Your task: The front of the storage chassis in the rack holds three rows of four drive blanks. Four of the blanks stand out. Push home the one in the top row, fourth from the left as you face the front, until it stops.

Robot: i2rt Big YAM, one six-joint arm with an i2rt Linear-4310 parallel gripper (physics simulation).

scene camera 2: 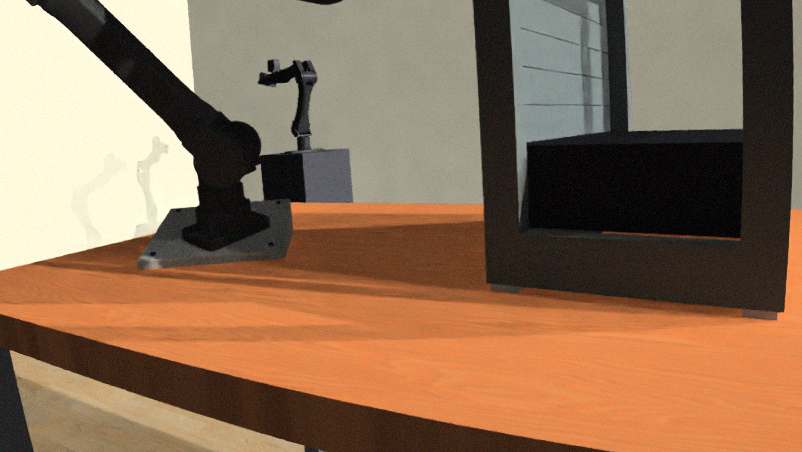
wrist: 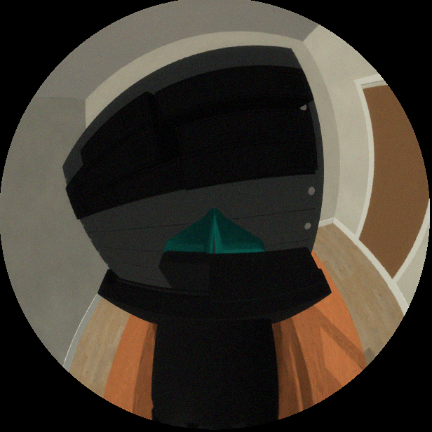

In view: my gripper (wrist: 214, 213) and a rack (scene camera 2: 556, 174).
The rack is seen too in the wrist view (wrist: 236, 128).
